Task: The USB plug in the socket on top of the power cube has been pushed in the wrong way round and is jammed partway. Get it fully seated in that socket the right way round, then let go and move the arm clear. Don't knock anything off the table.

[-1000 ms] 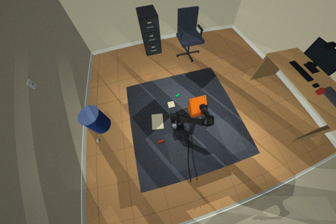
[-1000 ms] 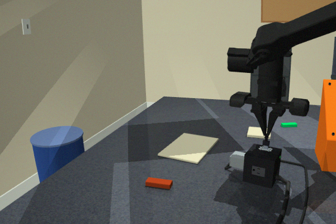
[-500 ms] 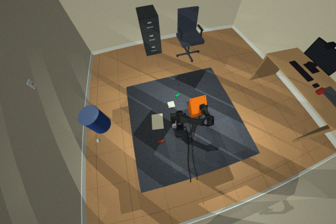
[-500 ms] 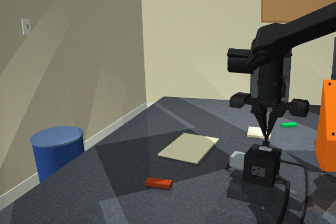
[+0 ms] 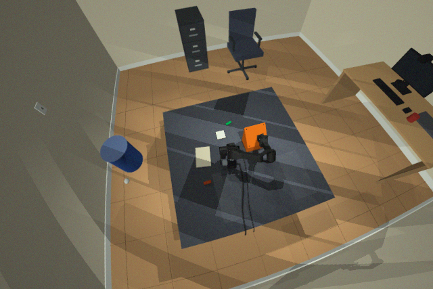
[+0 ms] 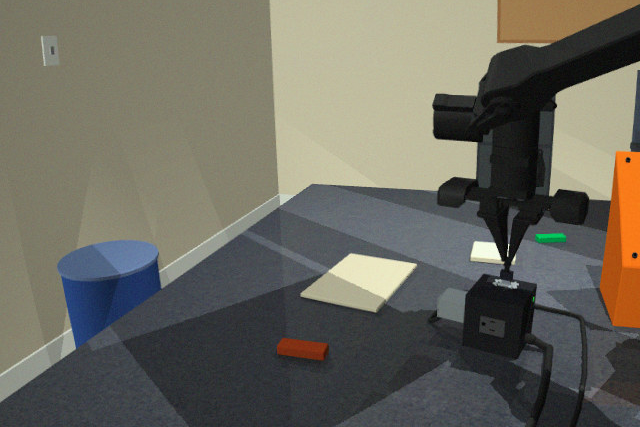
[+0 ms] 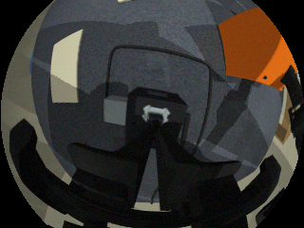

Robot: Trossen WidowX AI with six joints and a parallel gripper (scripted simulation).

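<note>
My gripper tip is 20 mm above the usb plug. Round my gripper tip: red block: 260 mm ahead, 100 mm to the left, 100 mm below; then large cream pad: 230 mm ahead, 140 mm to the right, 110 mm below; then small cream pad: 300 mm to the right, 110 mm below.
</note>
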